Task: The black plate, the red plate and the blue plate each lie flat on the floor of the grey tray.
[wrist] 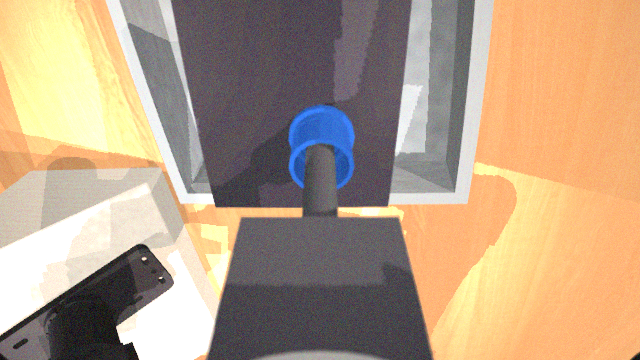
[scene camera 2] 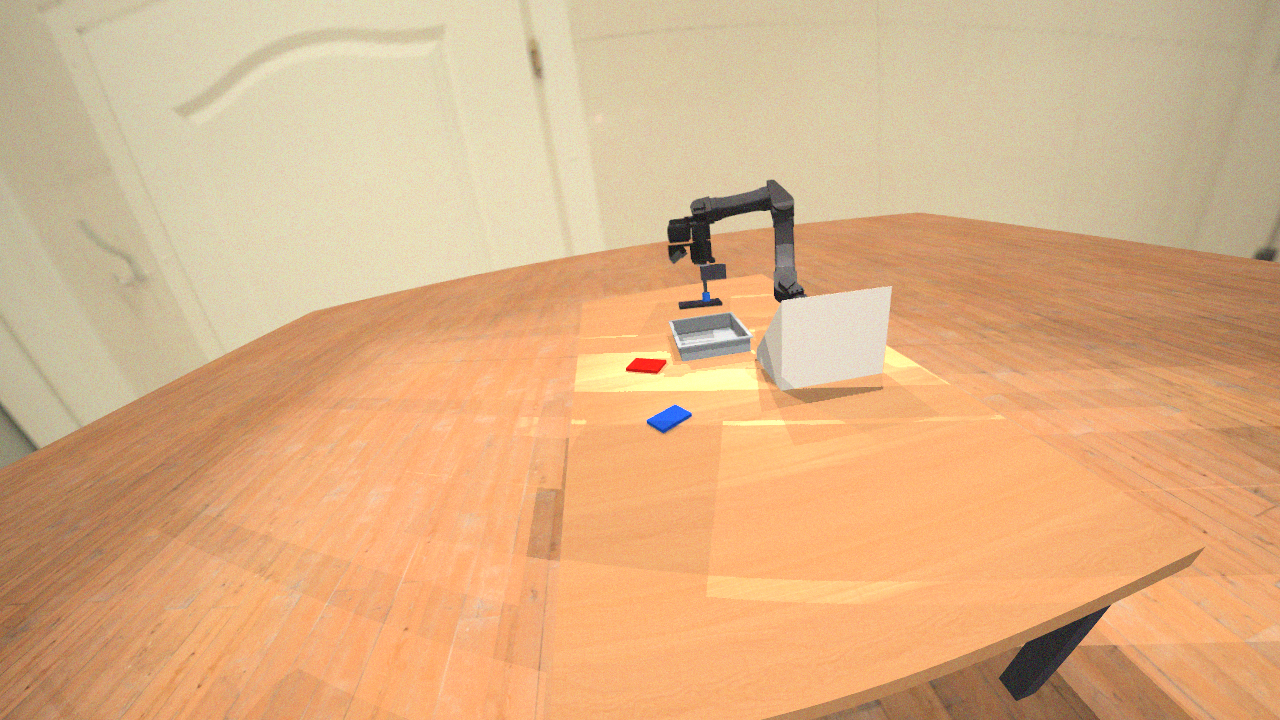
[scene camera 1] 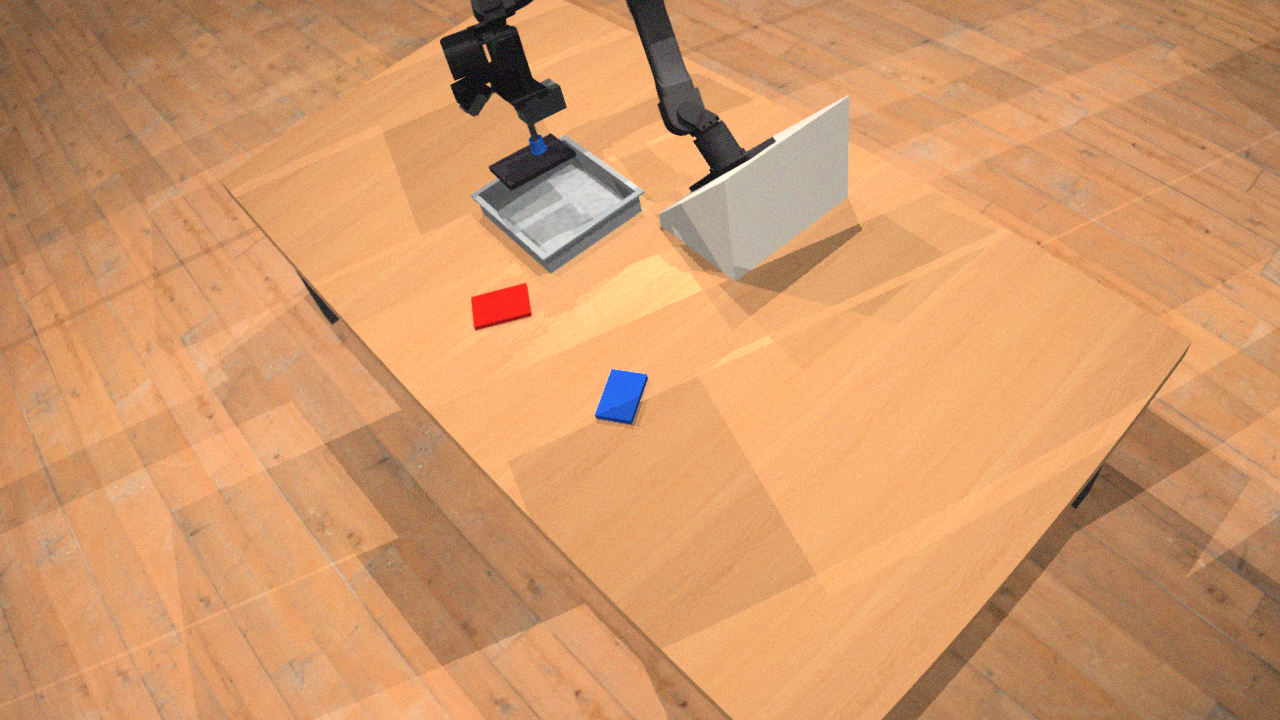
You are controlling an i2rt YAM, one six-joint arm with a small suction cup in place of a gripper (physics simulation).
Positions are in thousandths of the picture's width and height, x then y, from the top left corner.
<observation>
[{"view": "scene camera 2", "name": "my suction cup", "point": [554, 377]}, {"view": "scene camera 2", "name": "blue plate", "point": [521, 583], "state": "on the table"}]
</observation>
